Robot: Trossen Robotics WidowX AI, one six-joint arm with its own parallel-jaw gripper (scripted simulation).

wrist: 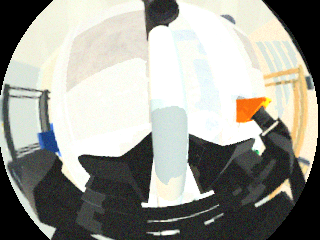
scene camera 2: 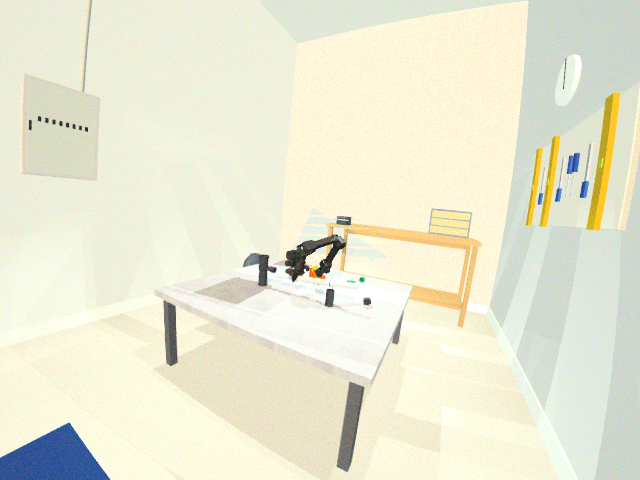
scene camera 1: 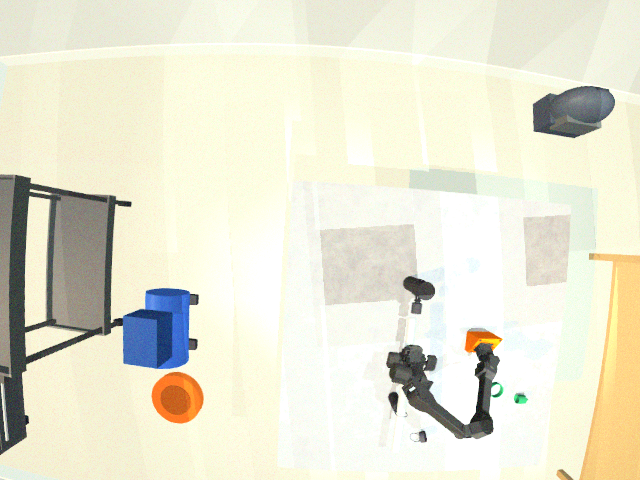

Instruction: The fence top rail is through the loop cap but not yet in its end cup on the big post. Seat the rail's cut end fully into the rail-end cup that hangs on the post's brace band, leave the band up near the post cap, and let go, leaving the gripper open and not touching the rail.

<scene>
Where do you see a top rail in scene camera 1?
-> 401,404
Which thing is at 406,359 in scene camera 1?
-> My gripper.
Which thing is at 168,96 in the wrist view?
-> A top rail.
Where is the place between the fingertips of my gripper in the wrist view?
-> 166,133
</scene>
